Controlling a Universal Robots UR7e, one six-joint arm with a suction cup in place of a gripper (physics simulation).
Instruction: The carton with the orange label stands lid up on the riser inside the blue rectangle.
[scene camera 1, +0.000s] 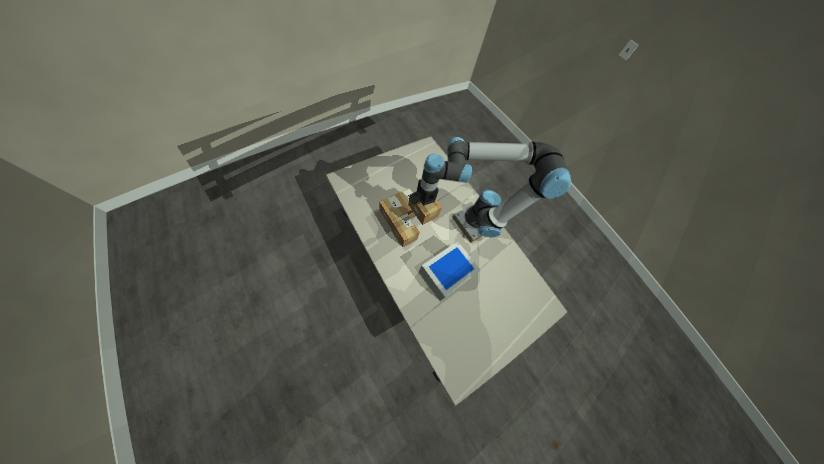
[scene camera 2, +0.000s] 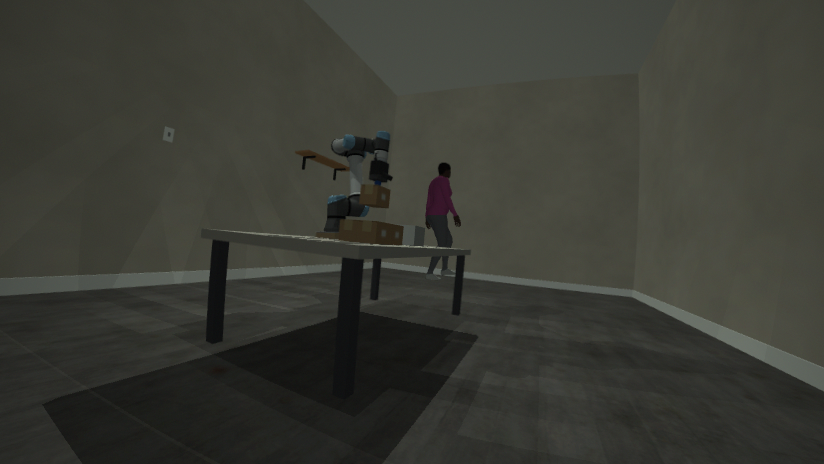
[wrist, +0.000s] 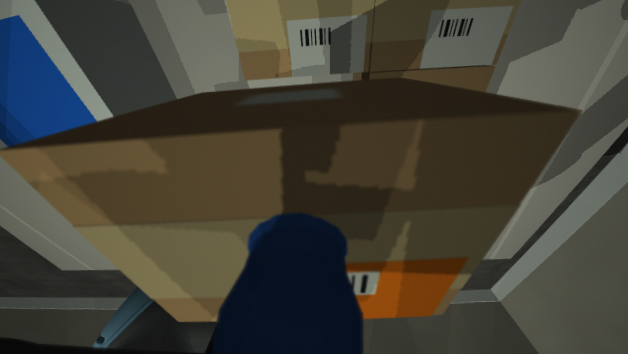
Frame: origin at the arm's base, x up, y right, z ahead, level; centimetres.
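Seen in the pictures: hand at its tool point: (wrist: 299, 223); arm's base at its link origin: (scene camera 1: 476, 217) (scene camera 2: 336, 232).
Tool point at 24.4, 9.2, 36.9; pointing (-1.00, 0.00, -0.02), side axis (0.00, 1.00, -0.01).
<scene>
Offsets run from my tool point to a thing's top centre, as dx, dy, dz.
The carton with the orange label @(+1.4, -0.1, -0.8) (scene camera 1: 429, 214) (scene camera 2: 374, 196) (wrist: 190, 195) hangs level in the air, lid up, above the table and beside the other cartons. Its orange label @(+1.4, +2.7, -3.0) (wrist: 415, 287) shows on the top face in the wrist view. My gripper, a blue suction cup (scene camera 2: 377, 183) (wrist: 297, 240), is on the carton's top face and holds it. The riser @(-16.6, -33.1, -3.7) (scene camera 1: 437, 282) (scene camera 2: 413, 235) (wrist: 63, 60) is a pale box on the table. The blue rectangle @(-16.6, -33.1, -3.7) (scene camera 1: 451, 268) (wrist: 40, 85) covers most of its top. No carton stands on it.
Several brown cartons with white barcode labels @(-18.3, -1.3, +9.1) (scene camera 1: 408, 232) @(-18.3, +12.8, +11.0) (scene camera 2: 369, 230) (wrist: 265, 40) stand close together on the table (scene camera 1: 513, 305) (scene camera 2: 276, 241), beside the held carton. The arm's base (scene camera 1: 465, 226) is near the table's edge. A person in pink (scene camera 2: 440, 195) stands beyond the table. A wall shelf (scene camera 2: 322, 160) is behind the arm.
</scene>
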